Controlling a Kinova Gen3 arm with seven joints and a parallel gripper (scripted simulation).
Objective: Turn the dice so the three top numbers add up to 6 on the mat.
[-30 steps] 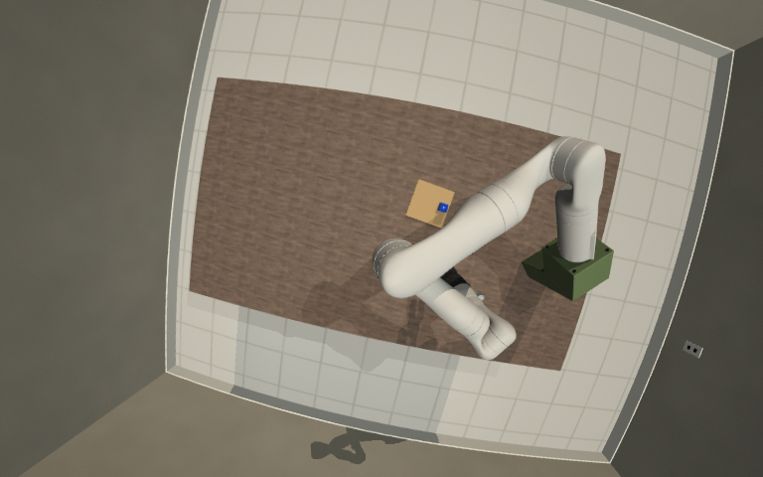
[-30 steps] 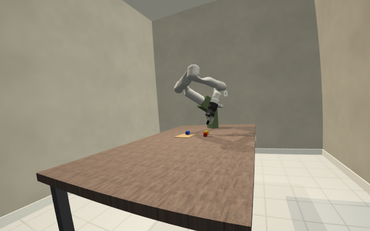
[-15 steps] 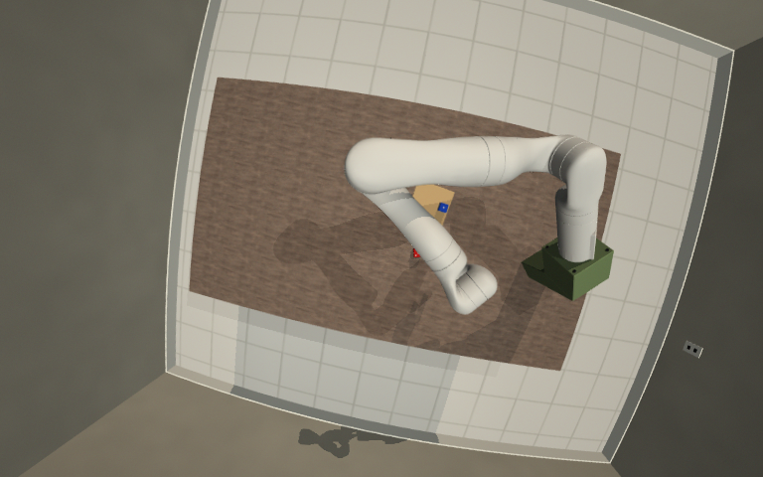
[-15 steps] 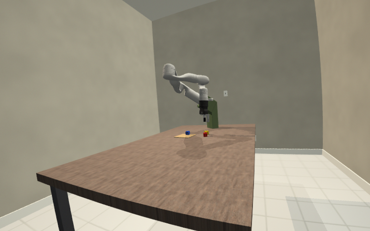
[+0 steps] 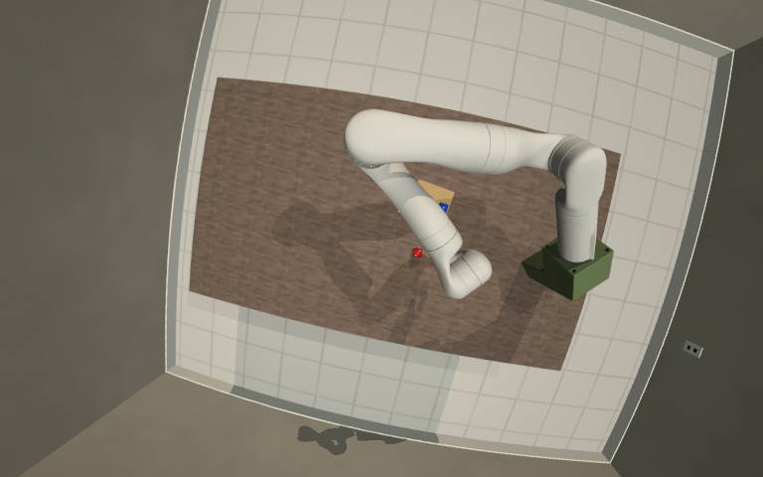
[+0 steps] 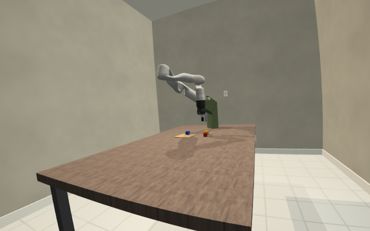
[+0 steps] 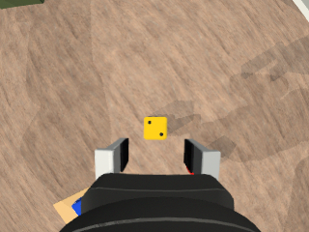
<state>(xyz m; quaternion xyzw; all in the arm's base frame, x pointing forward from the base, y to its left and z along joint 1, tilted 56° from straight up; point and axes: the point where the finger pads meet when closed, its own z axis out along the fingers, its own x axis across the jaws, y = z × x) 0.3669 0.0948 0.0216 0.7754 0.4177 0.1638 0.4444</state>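
Right now my hand is 120 mm above the yellow die, 10 mm to the right of it and 10 mm past it. The rest, counted from my hand: blue die (160 mm to the right, 110 mm below, 10 mm behind); then tan mat (170 mm to the right, 130 mm below, 40 mm ahead); then red die (120 mm below, 80 mm ahead, 10 mm to the left).
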